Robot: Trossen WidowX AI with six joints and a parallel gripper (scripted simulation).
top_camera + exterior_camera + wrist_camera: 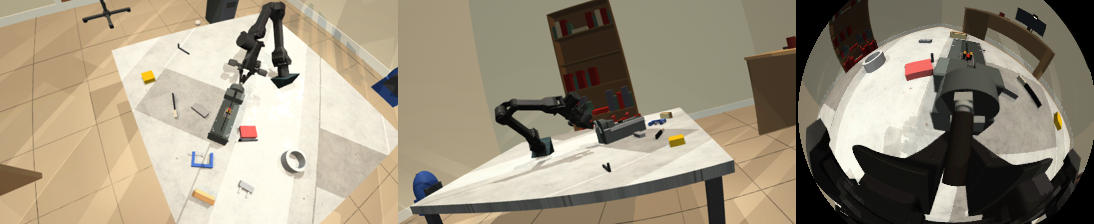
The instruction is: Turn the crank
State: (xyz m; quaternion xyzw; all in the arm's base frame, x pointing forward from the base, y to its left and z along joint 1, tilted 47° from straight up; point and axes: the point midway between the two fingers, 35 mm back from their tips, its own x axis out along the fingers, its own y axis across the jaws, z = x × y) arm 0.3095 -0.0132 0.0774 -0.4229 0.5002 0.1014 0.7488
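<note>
My gripper tip is now 1 cm past the crank handle, 1 cm to the left of it and 3 cm below it. From my gripper tip the other things lie so: grey block 22 cm ahead, 2 cm to the right, 8 cm below; red pointer 13 cm ahead, 8 cm to the left, 1 cm below; red block 9 cm ahead, 20 cm to the left, 8 cm below.
</note>
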